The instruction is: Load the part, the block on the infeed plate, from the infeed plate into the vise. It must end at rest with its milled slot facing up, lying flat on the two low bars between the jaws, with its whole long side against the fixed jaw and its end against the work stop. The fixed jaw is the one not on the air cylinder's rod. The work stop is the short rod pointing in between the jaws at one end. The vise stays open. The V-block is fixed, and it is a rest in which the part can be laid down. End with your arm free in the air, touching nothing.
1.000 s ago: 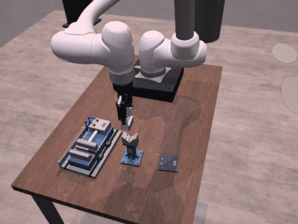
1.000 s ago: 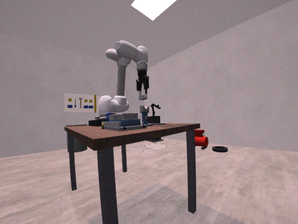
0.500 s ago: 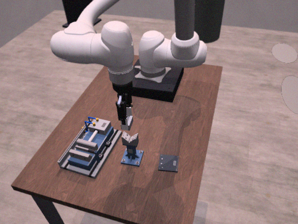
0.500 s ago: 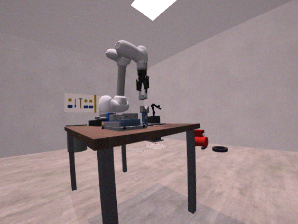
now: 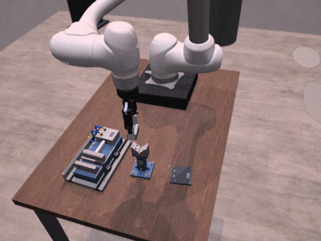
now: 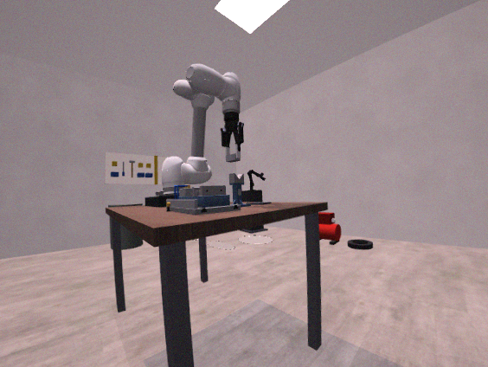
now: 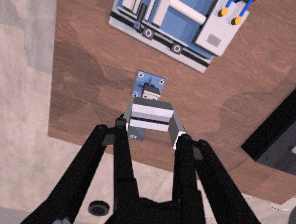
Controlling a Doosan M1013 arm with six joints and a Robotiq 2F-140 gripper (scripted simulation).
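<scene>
The fixed jaw is 180 mm below my hand, 170 mm to the right of it and 130 mm ahead of it. Round my hand: part 20 mm below; work stop 170 mm below, 130 mm to the right, 100 mm ahead; moving jaw 180 mm to the right, 180 mm below, 70 mm ahead.
</scene>
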